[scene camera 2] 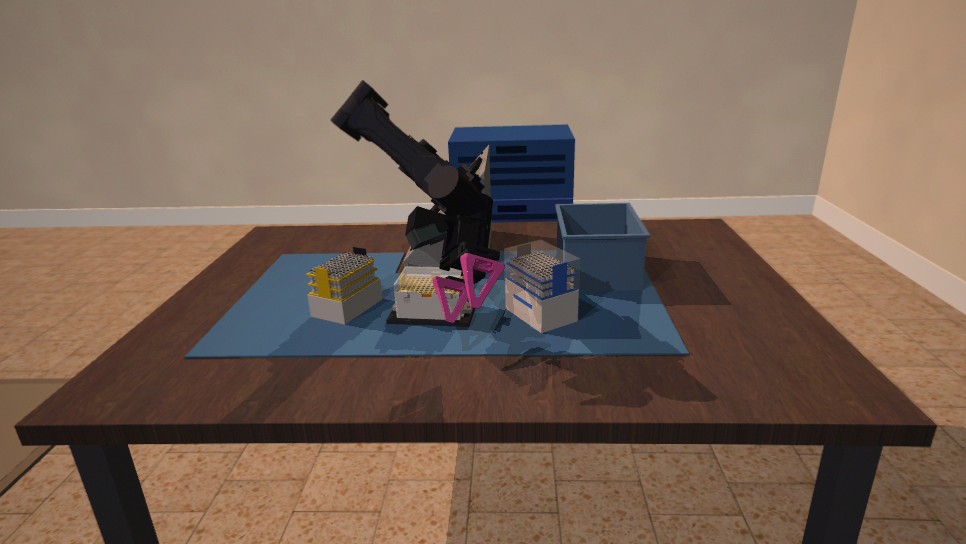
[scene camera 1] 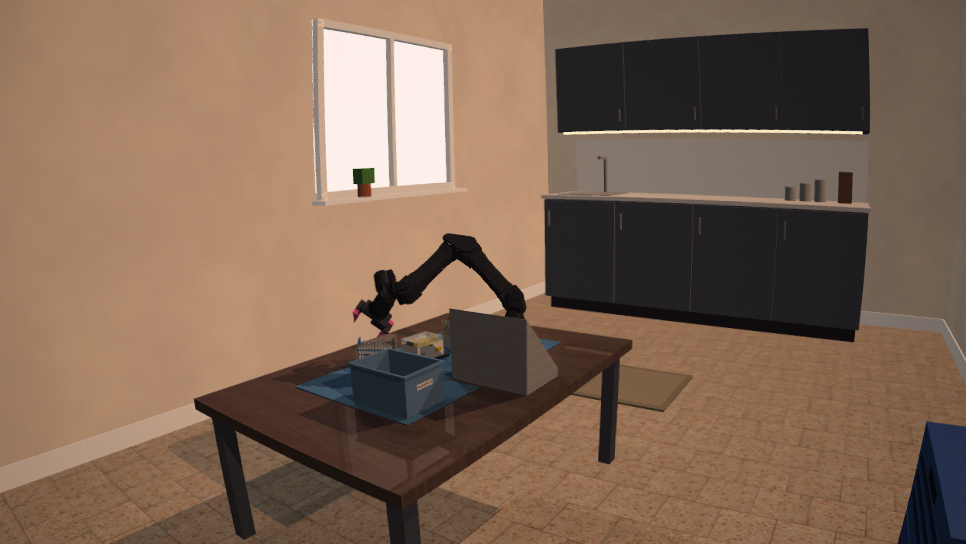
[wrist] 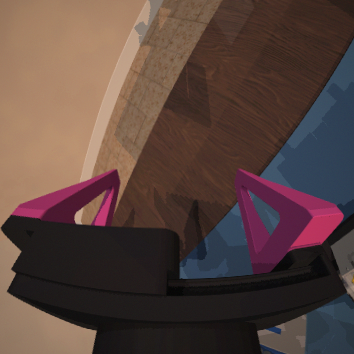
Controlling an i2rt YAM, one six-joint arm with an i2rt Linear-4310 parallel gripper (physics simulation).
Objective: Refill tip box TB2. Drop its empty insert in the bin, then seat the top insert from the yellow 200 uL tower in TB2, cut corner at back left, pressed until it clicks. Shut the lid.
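Note:
A white tip box [scene camera 2: 413,308] [scene camera 1: 425,345], presumably TB2, stands on a dark base with a yellow-topped insert grid [scene camera 2: 420,283] inside; its label is unreadable. A clear lid seems raised at its back, partly behind the arm. The yellow tower [scene camera 2: 344,286] stands left of it in scene camera 2, with stacked grey inserts and yellow clips on a white base. The blue-grey bin [scene camera 2: 601,262] [scene camera 1: 397,386] stands at the right; its floor is hidden. My gripper [scene camera 2: 463,312] [scene camera 1: 369,327] [wrist: 176,175] is open and empty, raised near the box's right end in scene camera 2.
A blue-clipped tower [scene camera 2: 542,304] [scene camera 1: 375,347] under a clear cover stands between the box and the bin. A grey slanted panel [scene camera 1: 488,351] stands beside the arm. A blue mat [scene camera 2: 236,337] lies under the towers on the brown table [scene camera 2: 473,398].

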